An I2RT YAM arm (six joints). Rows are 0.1 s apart.
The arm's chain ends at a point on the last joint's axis. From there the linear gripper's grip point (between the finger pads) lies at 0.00 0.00 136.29 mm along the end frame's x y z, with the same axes.
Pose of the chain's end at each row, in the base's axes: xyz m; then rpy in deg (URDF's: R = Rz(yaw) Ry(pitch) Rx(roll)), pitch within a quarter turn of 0, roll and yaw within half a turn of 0:
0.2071 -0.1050 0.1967 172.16 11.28 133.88
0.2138 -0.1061 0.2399 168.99 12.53 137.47
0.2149 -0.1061 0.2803 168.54 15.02 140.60
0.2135 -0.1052 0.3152 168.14 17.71 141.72
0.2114 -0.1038 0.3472 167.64 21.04 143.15
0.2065 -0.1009 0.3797 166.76 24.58 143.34
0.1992 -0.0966 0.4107 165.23 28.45 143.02
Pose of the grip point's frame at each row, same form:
0.2388 -0.1111 0.0643 172.16 11.28 133.88
0.2528 -0.1065 0.1093 168.99 12.53 137.47
0.2588 -0.1071 0.1513 168.54 15.02 140.60
0.2627 -0.1083 0.1881 168.14 17.71 141.72
0.2671 -0.1091 0.2229 167.64 21.04 143.15
0.2694 -0.1088 0.2591 166.76 24.58 143.34
0.2703 -0.1066 0.2948 165.23 28.45 143.02

